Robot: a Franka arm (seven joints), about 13 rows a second.
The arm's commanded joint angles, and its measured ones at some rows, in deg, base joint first. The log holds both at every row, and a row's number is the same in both.
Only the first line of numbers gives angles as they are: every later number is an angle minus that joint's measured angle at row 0.
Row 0, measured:
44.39 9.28 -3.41 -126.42 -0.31 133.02 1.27
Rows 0 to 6, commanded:
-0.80 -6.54 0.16 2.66 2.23 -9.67 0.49
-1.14 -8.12 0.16 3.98 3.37 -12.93 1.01
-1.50 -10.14 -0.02 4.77 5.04 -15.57 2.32
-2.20 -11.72 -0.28 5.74 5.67 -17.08 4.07
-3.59 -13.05 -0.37 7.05 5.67 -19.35 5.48
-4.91 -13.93 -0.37 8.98 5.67 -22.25 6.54
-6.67 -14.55 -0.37 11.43 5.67 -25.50 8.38
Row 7, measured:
-3.50 -12.52 -0.76 7.88 4.56 -20.08 5.34
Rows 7 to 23, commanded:
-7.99 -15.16 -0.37 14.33 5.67 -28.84 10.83
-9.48 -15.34 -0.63 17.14 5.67 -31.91 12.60
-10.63 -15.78 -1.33 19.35 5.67 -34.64 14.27
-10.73 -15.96 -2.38 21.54 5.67 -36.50 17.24
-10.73 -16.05 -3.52 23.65 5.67 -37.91 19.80
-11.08 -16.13 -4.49 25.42 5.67 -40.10 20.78
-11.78 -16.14 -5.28 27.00 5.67 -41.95 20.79
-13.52 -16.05 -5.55 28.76 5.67 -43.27 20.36
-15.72 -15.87 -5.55 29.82 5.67 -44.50 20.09
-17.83 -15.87 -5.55 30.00 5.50 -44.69 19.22
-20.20 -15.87 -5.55 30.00 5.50 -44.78 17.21
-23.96 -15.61 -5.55 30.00 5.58 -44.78 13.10
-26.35 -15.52 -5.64 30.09 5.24 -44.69 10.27
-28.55 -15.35 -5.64 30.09 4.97 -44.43 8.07
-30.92 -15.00 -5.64 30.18 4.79 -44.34 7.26
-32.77 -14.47 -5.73 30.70 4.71 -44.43 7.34
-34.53 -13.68 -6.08 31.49 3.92 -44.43 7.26
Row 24, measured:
-31.14 -15.38 -6.67 28.68 4.46 -43.32 8.35
